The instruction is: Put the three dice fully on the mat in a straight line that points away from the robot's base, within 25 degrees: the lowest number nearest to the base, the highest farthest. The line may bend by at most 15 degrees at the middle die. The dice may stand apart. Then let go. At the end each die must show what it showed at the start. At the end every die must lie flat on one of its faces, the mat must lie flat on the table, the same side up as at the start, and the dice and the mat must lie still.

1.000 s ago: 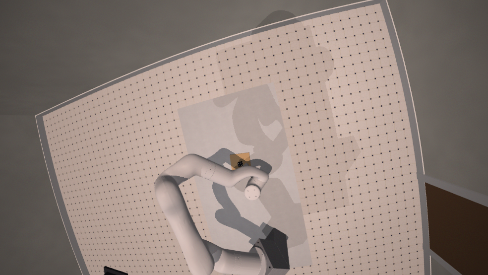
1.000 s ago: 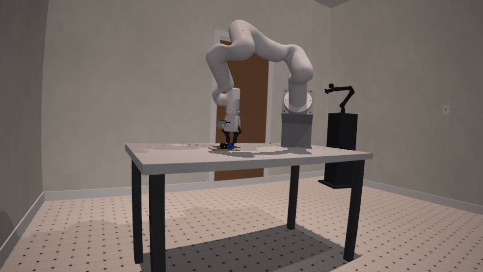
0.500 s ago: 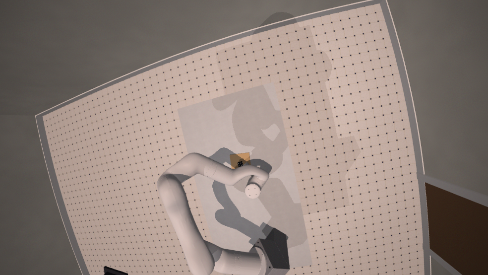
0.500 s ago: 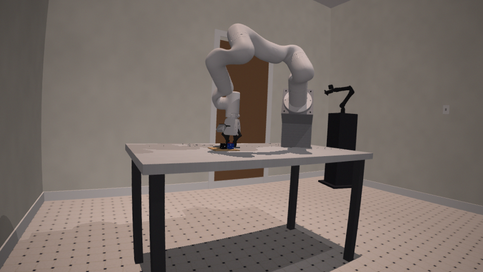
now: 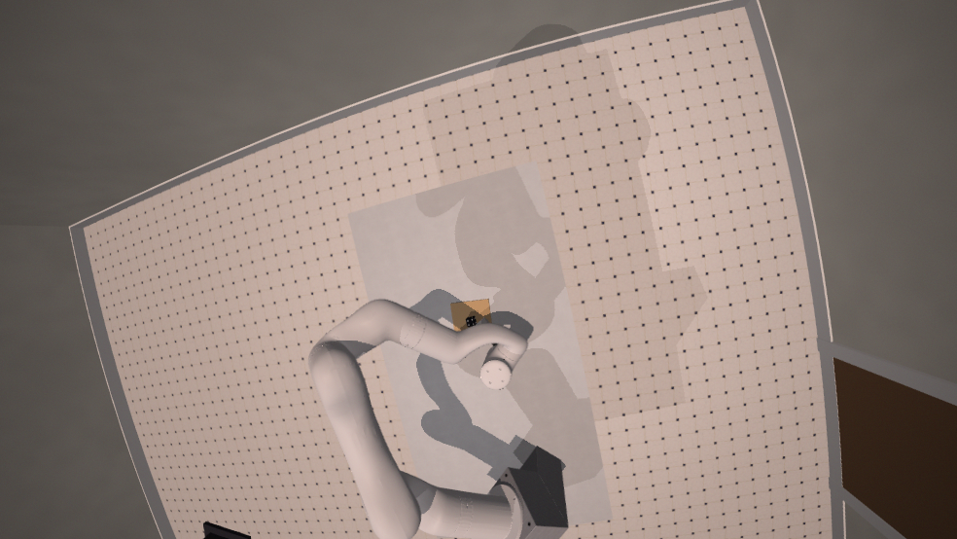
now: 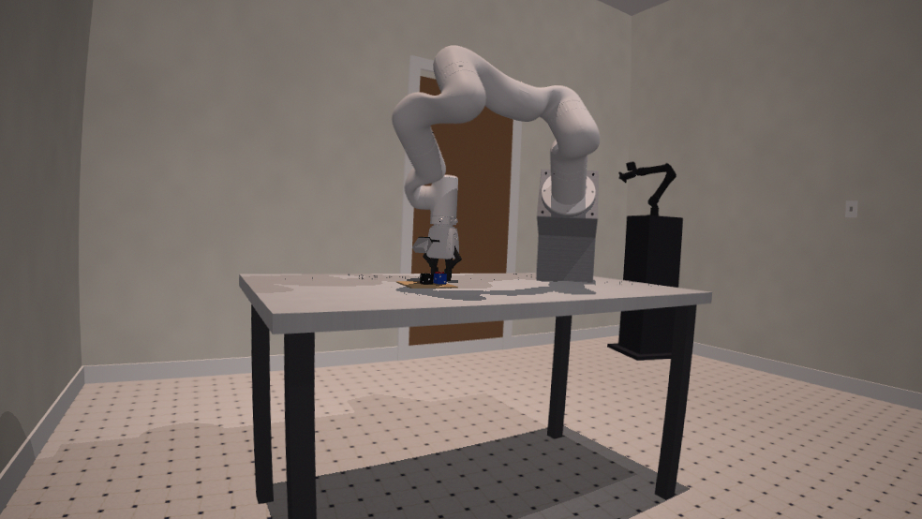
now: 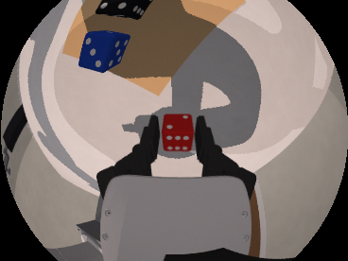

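Right now my hand is 10 mm above the red die. From my hand the other things lie so: black die 120 mm to the left, 70 mm ahead; then blue die 110 mm to the left, 20 mm ahead; then tan mat 120 mm to the left, 70 mm ahead, 20 mm below.
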